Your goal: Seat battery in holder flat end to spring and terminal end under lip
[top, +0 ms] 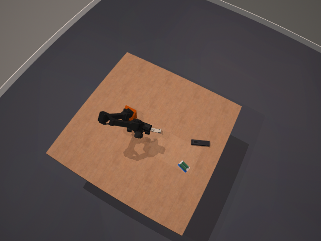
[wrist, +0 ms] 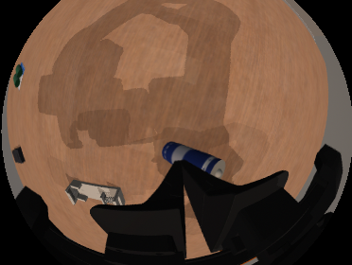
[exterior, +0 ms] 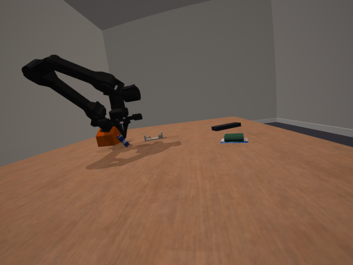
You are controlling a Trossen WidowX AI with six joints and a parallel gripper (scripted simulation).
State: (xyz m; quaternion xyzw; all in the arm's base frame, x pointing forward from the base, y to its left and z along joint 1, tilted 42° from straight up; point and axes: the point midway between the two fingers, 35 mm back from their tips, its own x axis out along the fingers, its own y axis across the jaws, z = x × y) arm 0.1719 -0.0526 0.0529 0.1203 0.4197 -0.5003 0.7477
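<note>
Now: gripper tip 10 mm past the battery and 10 mm above it. From my gripper tip the other things lie so: black bar (450 mm ahead, 270 mm to the left, 30 mm below); white card (460 mm ahead, 30 mm below, 20 mm to the left).
</note>
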